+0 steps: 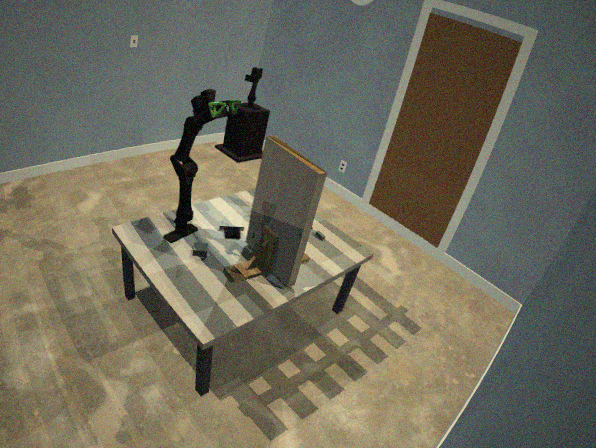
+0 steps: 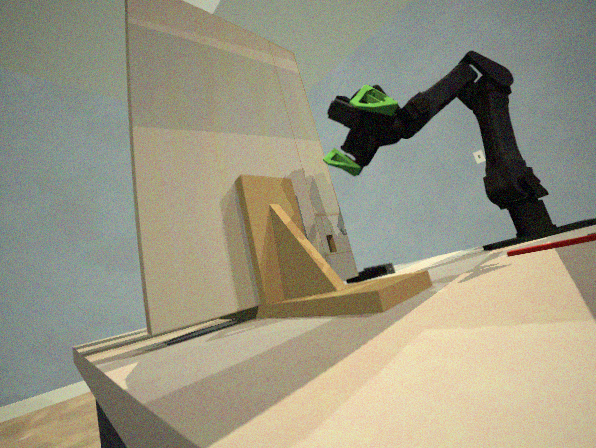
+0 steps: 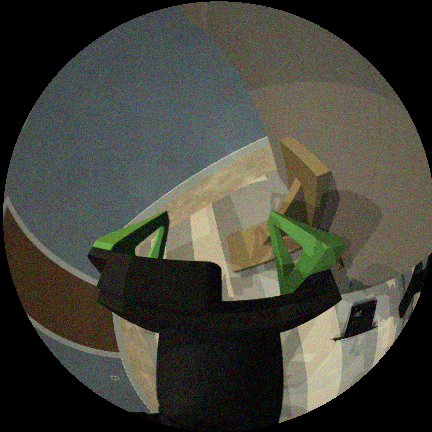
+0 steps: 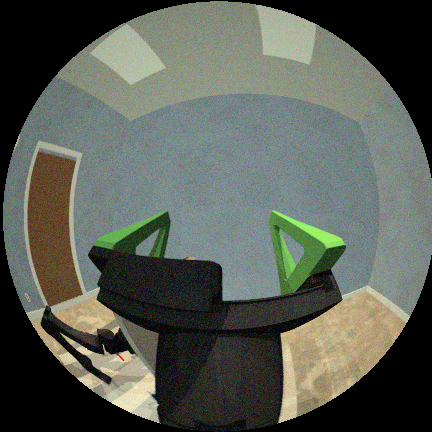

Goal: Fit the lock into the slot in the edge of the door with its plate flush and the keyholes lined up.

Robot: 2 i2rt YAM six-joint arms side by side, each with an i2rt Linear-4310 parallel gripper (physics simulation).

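Where they show: left gripper, between the fingertips: (image 2: pixel 338 135) (image 3: pixel 218 215); right gripper, between the fingertips: (image 1: pixel 233 103) (image 4: pixel 219 216); left arm's base, origin of its link: (image 2: pixel 538 237); right arm's base, origin of its link: (image 1: pixel 180 233).
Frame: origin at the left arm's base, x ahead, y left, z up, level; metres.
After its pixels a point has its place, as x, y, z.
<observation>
The grey door panel (image 1: pixel 290 200) {0.358, -0.513, 0.423} (image 2: pixel 210 165) {0.392, -0.481, 0.243} (image 3: pixel 325 115) {0.274, -0.425, 0.285} stands upright on the table, with a small keyhole opening (image 2: pixel 331 243) {0.180, -0.391, 0.095} (image 3: pixel 341 263) {0.186, -0.400, 0.072} low on its face. The slot in its edge is not clearly visible. A black piece with a wide plate, apparently the lock (image 1: pixel 232 231) {0.017, -0.376, 0.018} (image 2: pixel 378 271) {0.038, -0.339, 0.012} (image 3: pixel 361 317) {0.026, -0.376, 0.019}, lies on the table beside the door. My left gripper (image 2: pixel 338 131) {0.311, -0.293, 0.238} (image 3: pixel 218 215) {0.311, -0.293, 0.238} is open and empty, in the air beside the door face, above the wooden brace. My right gripper (image 1: pixel 225 107) {0.048, -0.602, 0.783} (image 4: pixel 219 216) {0.048, -0.602, 0.783} is open and empty, raised high, well above the lock.
A wooden brace (image 1: pixel 243 270) {0.245, -0.605, 0.018} (image 2: pixel 345 295) {0.431, -0.310, 0.017} (image 3: pixel 250 245) {0.377, -0.307, 0.018} supports the door at its foot. A small dark block (image 1: pixel 200 250) {0.012, -0.651, 0.036} lies near the right arm's base, and another dark item (image 1: pixel 318 234) {0.388, -0.032, 0.016} lies beyond the door. A red bar (image 2: pixel 550 245) {0.260, -0.084, 0.004} (image 4: pixel 120 356) {0.247, -0.102, 0.006} lies near the left arm's base.
</observation>
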